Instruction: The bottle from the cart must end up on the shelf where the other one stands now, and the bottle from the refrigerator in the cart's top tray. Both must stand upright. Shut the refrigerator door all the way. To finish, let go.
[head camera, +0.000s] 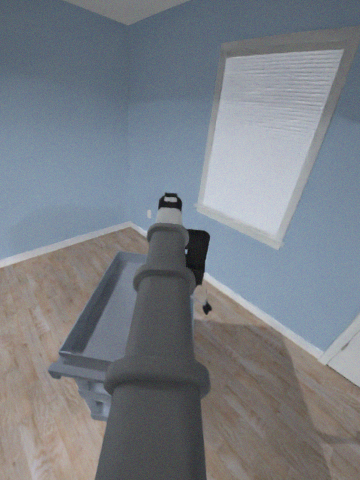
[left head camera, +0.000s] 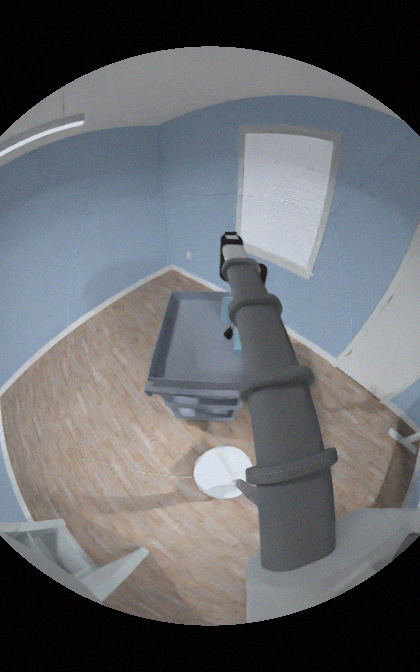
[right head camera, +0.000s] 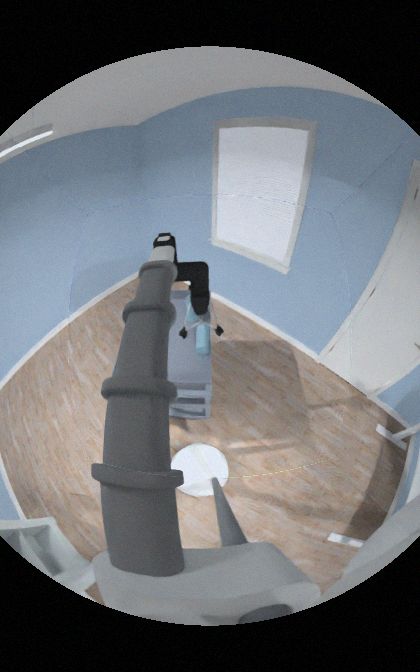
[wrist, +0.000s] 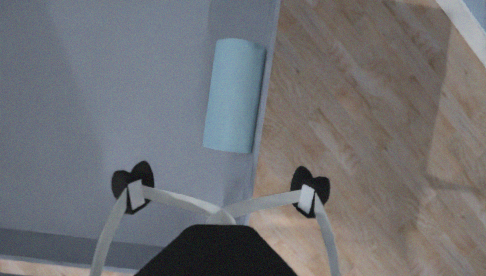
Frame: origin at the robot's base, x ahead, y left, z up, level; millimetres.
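Seen in the pictures: gripper, fingertip midpoint: (wrist: 223, 180).
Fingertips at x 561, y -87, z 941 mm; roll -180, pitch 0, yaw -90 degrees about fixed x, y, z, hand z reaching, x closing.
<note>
A point is followed by its place in that frame.
Two light blue cylindrical bottles are in the cart's top tray (head camera: 112, 320) @[x 627, y 211, z 767 mm] (left head camera: 190, 340) (wrist: 125, 100) @[x 638, y 66, z 767 mm]. The nearer bottle (left head camera: 237, 344) (right head camera: 202, 340) (wrist: 235, 95) @[x 647, y -97, z 837 mm] appears to lie on its side along the tray's right wall. The farther bottle (left head camera: 225, 310) is partly hidden by the arm and gripper; its pose is unclear. Which bottle is which cannot be told. My gripper (right head camera: 201, 331) (wrist: 223, 180) @[x 560, y -87, z 941 mm] is open and empty, pointing down above the tray's right side. In the wrist view the nearer bottle shows beyond the fingertips. The refrigerator and its shelf cannot be made out clearly.
A pale open-fronted cabinet (left head camera: 47, 547) (right head camera: 47, 547) shows at the lower left, with a pale panel (left head camera: 117, 572) sticking out beside it. A white round disc (left head camera: 215, 472) (right head camera: 197, 470) is low before the cart. Walls with a window (head camera: 265, 140) @[x 1623, y -641, z 1477 mm] stand behind; a white door (left head camera: 390, 320) is right.
</note>
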